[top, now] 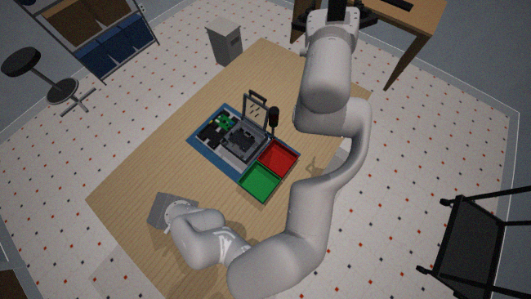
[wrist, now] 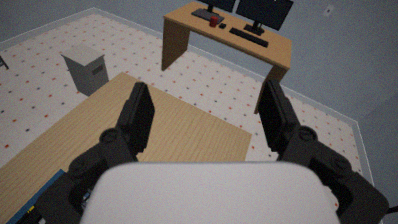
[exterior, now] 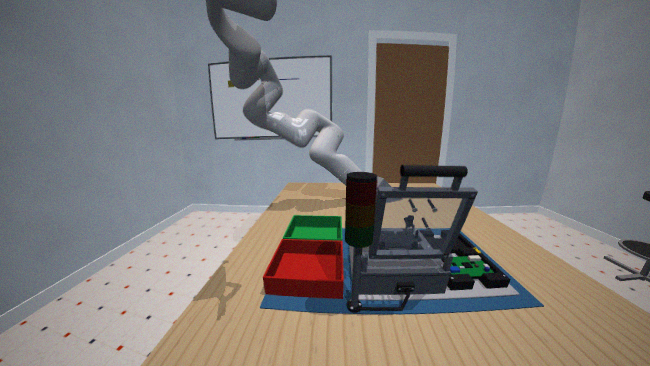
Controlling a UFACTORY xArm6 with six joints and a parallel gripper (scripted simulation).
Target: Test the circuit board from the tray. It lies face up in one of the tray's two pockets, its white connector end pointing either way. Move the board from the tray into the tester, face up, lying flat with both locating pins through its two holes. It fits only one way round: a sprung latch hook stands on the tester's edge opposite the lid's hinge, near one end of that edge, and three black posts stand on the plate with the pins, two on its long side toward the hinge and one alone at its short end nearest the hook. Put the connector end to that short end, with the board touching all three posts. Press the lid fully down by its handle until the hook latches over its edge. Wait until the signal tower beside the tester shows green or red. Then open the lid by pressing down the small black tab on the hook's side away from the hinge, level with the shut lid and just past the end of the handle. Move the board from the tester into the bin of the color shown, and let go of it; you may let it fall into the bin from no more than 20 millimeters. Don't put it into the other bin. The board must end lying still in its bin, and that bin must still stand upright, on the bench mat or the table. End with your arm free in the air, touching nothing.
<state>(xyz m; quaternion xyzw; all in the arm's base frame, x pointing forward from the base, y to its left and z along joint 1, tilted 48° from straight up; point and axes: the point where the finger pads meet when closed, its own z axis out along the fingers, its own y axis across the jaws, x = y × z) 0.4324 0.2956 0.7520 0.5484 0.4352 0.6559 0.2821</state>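
My hand is 650 mm above the green circuit board, 400 mm to the right of it and 70 mm past it. Round my hand: clear lid: 490 mm below, 210 mm to the left, 30 mm behind; then red bin: 660 mm below, 150 mm behind, 40 mm to the left; then plate: 600 mm below, 250 mm to the left, 140 mm behind.
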